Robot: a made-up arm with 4 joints.
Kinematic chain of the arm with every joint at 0, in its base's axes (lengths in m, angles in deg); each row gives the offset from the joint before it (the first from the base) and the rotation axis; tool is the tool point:
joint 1: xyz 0 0 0.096 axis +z
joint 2: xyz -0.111 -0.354 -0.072 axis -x
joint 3: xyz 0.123 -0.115 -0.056 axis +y
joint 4: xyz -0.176 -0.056 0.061 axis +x
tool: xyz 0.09 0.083 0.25
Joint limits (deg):
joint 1: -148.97..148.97
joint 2: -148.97..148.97
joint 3: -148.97..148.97
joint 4: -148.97..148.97
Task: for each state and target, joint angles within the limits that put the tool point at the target. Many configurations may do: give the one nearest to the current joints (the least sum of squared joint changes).
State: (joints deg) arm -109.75 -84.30 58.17 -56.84
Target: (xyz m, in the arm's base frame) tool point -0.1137 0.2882 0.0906
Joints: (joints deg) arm -144.83 -72.96 30.33 -89.87
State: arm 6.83 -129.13 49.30 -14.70
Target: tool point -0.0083 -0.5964 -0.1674
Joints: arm -9.88 -101.25 29.15 12.02
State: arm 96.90 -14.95 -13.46 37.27
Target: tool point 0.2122 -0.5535 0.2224
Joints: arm 41.37 0.66 -25.99 25.54
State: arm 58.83 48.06 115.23 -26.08
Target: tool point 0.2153 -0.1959 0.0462
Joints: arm 18.47 32.31 73.51 -49.28
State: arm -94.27 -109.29 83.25 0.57
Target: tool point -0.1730 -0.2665 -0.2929
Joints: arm -81.17 -135.21 68.55 53.91
